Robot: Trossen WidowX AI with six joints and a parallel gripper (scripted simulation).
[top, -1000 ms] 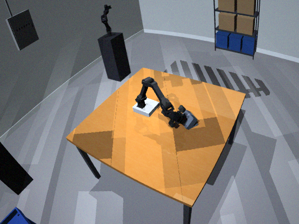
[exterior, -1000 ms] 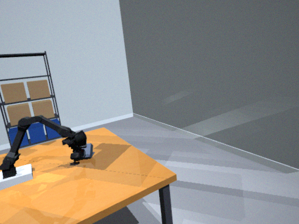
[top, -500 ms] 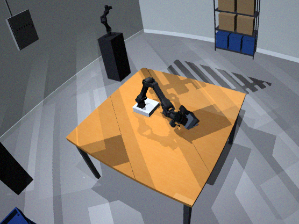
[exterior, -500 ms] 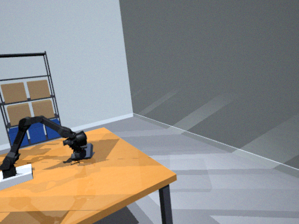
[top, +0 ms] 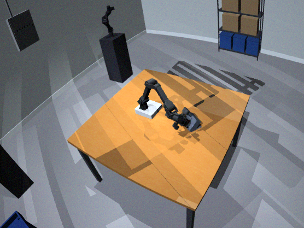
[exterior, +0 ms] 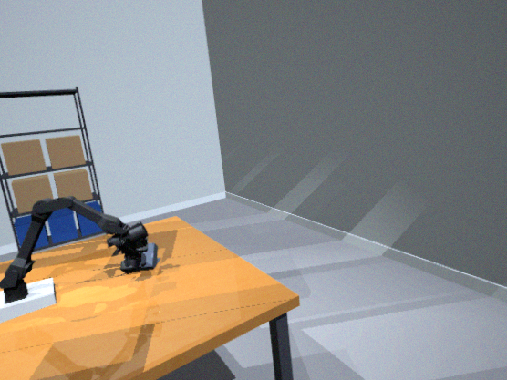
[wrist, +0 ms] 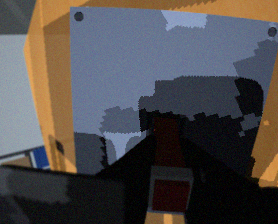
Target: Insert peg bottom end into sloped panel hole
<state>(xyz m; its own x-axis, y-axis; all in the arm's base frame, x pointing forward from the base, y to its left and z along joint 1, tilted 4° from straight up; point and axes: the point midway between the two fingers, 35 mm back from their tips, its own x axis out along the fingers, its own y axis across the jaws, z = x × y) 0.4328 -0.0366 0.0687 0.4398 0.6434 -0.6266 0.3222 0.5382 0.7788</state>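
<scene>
Now: the red peg 10 mm to the right of my gripper tip, 10 mm behind it and 10 mm above it. Also, from my gripper tip: sloped panel 30 mm to the left, 30 mm below, 20 mm ahead.
</scene>
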